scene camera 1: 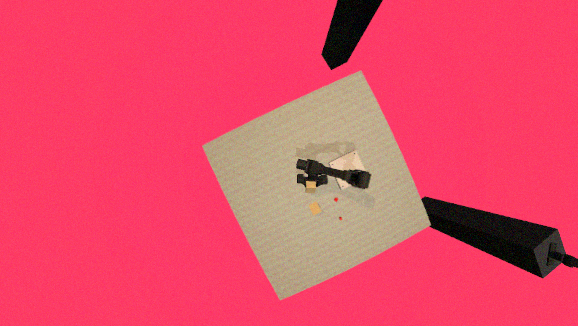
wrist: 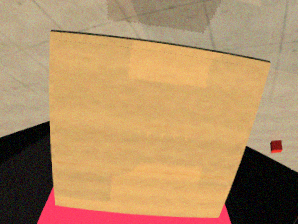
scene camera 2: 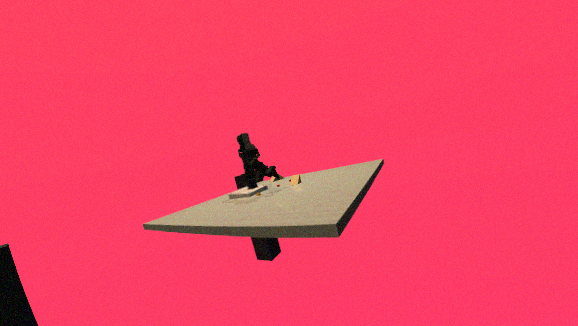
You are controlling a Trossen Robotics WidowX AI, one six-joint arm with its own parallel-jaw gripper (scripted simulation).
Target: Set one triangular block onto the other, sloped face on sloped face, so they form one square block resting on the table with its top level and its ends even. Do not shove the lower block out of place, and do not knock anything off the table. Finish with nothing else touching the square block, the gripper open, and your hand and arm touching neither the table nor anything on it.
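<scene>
Block (wrist: 135,124) held in my gripper (wrist: 144,138).
</scene>
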